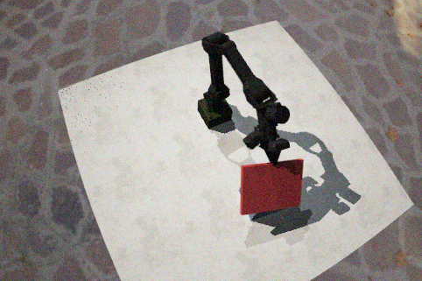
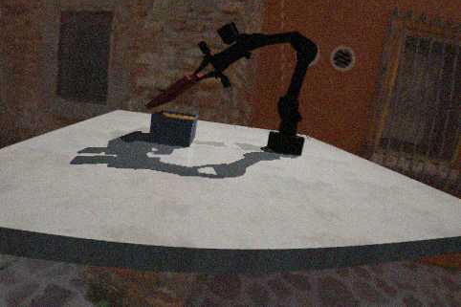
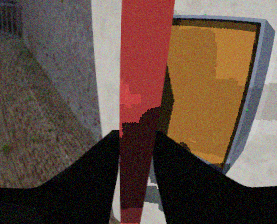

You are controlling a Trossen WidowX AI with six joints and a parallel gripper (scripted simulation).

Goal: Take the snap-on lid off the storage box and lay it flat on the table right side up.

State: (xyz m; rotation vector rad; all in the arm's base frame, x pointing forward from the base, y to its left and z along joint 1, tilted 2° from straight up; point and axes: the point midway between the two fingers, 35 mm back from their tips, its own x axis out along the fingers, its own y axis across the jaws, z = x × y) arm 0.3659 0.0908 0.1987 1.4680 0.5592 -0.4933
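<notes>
Right now my gripper tip is 60 mm short of the red lid, 10 mm to the left of it and 50 mm above it. The rest, counted from my gripper tip: storage box: 40 mm ahead, 10 mm to the left, 190 mm below.
</notes>
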